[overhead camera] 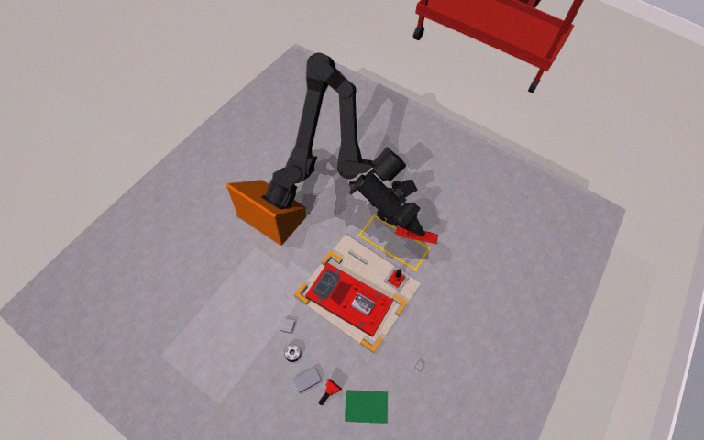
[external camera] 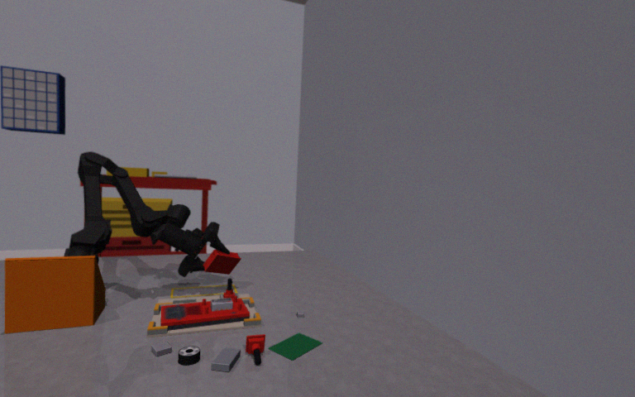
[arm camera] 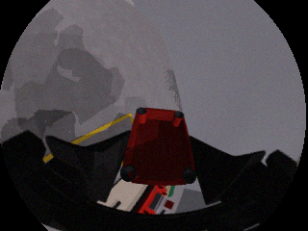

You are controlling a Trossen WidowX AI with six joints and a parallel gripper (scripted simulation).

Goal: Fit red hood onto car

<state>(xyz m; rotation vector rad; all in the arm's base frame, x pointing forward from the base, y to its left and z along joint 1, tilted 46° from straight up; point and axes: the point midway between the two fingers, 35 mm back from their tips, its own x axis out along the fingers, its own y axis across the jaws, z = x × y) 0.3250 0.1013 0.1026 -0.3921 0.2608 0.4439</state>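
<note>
The red hood is 1 cm to the right of my gripper tip. Round my gripper tip: grey engine block 2 cm behind, 22 cm to the right, 6 cm below; then green pad 11 cm ahead, 42 cm to the right, 9 cm below.
</note>
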